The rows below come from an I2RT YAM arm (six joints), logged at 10 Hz.
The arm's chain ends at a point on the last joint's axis. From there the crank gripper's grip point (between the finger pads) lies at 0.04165 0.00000 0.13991 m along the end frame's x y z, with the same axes.
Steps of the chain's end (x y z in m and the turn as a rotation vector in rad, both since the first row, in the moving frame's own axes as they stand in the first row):
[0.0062, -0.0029, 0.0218, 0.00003, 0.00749, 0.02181]
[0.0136, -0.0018, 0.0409, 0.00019, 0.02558, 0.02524]
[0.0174, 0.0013, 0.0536, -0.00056, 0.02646, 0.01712]
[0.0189, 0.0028, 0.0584, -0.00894, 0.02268, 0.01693]
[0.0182, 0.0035, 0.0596, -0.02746, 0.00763, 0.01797]
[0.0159, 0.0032, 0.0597, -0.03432, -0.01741, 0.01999]
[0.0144, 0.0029, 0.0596, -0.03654, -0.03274, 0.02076]
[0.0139, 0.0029, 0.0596, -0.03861, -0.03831, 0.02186]
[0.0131, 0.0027, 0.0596, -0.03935, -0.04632, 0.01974]
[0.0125, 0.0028, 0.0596, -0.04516, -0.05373, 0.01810]
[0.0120, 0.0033, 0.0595, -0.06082, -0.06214, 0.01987]
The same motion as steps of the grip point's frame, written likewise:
[0.0072, -0.0020, 0.0215, 0.00003, 0.00749, 0.02181]
[0.0172, -0.0007, 0.0398, 0.00019, 0.02558, 0.02524]
[0.0211, 0.0021, 0.0524, -0.00056, 0.02646, 0.01712]
[0.0220, 0.0048, 0.0574, -0.00894, 0.02268, 0.01693]
[0.0192, 0.0081, 0.0592, -0.02746, 0.00763, 0.01797]
[0.0134, 0.0088, 0.0603, -0.03432, -0.01741, 0.01999]
[0.0097, 0.0089, 0.0608, -0.03654, -0.03274, 0.02076]
[0.0084, 0.0092, 0.0610, -0.03861, -0.03831, 0.02186]
[0.0065, 0.0090, 0.0613, -0.03935, -0.04632, 0.01974]
[0.0049, 0.0098, 0.0615, -0.04516, -0.05373, 0.01810]
[0.0031, 0.0126, 0.0615, -0.06082, -0.06214, 0.01987]

